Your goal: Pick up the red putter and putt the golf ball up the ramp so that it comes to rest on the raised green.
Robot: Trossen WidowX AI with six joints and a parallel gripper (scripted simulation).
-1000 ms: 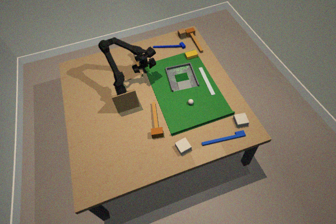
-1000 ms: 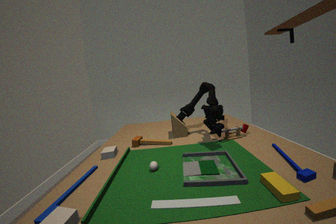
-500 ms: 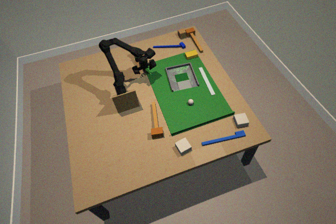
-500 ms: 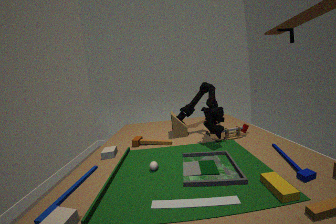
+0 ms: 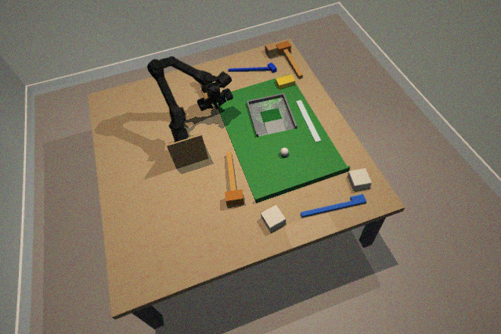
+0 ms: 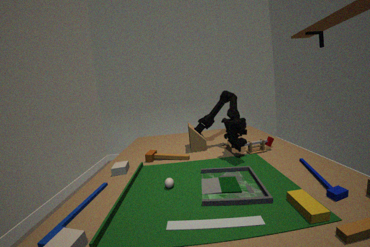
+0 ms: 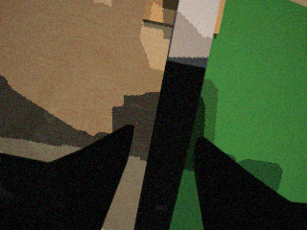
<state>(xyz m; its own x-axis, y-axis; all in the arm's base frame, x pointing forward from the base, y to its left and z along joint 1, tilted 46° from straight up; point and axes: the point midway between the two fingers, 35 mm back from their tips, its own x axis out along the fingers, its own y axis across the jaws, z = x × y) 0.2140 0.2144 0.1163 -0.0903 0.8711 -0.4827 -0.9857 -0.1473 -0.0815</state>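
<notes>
My gripper tip is 13 cm to the right of the wooden stand and 2 cm past it. Round my gripper tip: yellow block (43 cm ahead, 7 cm to the left, 1 cm below); green mat (26 cm ahead, 24 cm to the right, 3 cm below); grey-walled frame (27 cm ahead, 12 cm to the right, 2 cm below).
</notes>
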